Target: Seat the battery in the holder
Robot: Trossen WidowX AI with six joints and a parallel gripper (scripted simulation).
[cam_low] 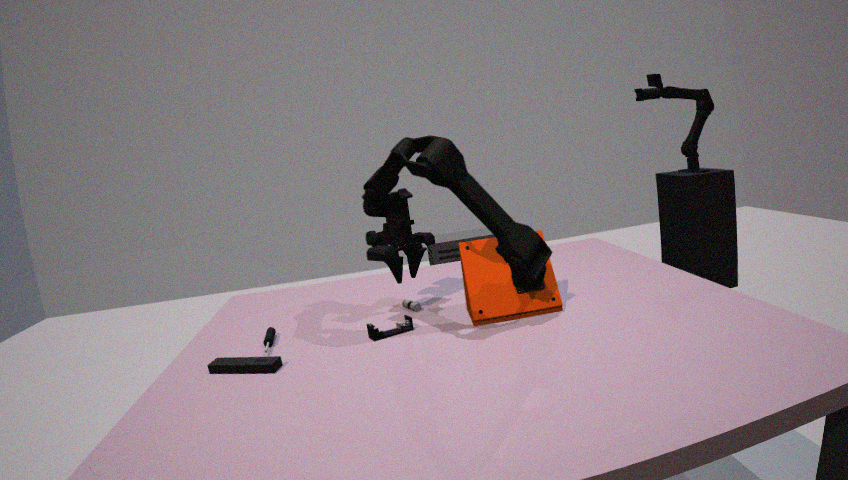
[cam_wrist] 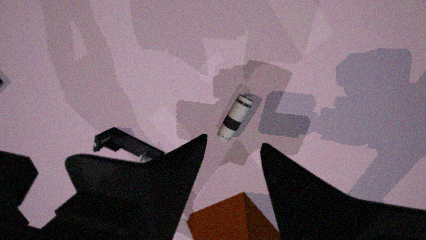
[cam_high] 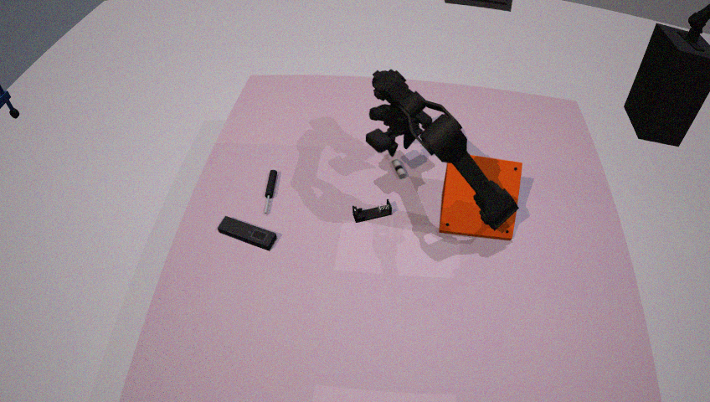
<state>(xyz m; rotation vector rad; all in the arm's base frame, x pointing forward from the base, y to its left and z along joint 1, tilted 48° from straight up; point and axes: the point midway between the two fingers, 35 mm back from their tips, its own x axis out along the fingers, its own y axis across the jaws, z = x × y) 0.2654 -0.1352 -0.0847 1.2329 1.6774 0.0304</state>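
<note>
Now: the battery 7 cm below my gripper tip. Round my gripper tip: black screwdriver (34 cm ahead, 14 cm to the left, 6 cm below).
</note>
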